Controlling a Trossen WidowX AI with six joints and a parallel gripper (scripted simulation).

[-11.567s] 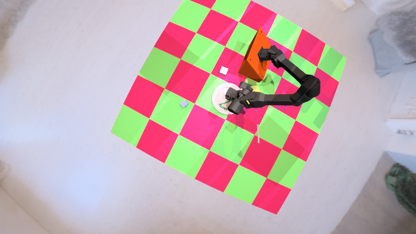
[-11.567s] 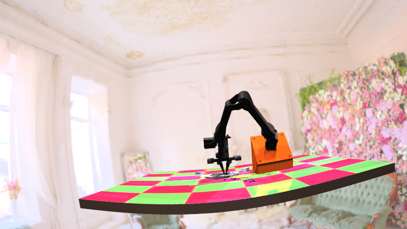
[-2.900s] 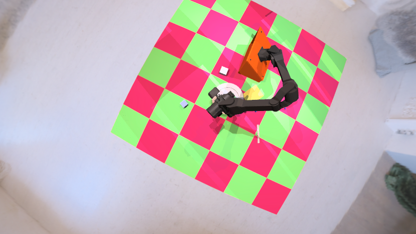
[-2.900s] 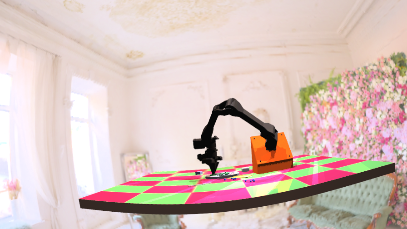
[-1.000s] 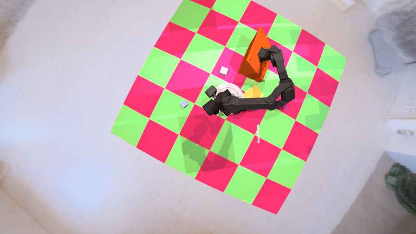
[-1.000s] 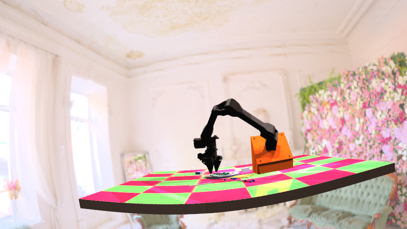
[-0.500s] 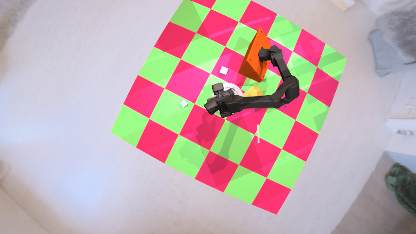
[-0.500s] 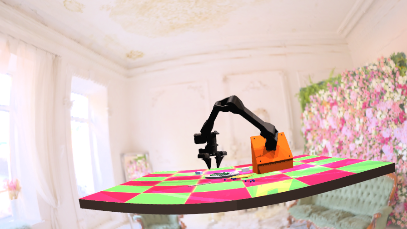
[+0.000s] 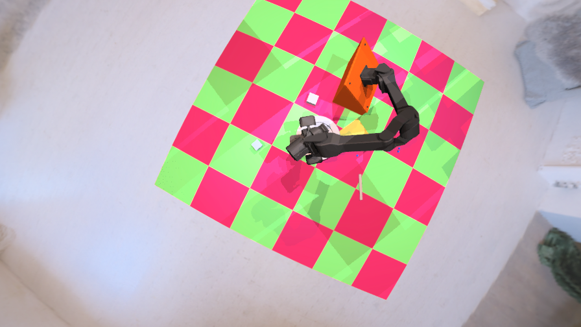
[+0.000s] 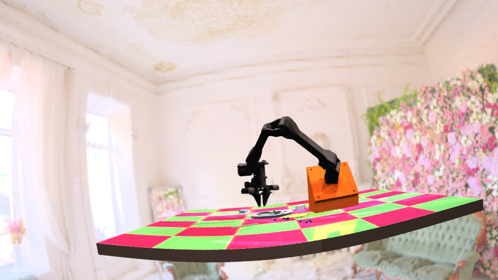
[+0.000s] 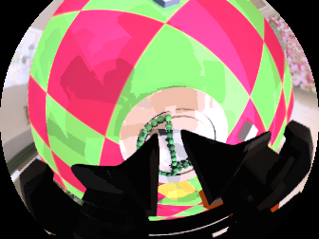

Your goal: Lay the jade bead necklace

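My gripper tip is 50 mm past the round bead board, 40 mm above it and 30 mm to the right of it. The rest, counted from my gripper tip: pale blue cube: 190 mm to the right, 130 mm ahead, 40 mm below; then white cube: 180 mm behind, 90 mm to the right, 30 mm below; then yellow patch: 160 mm behind, 150 mm to the left, 40 mm below.
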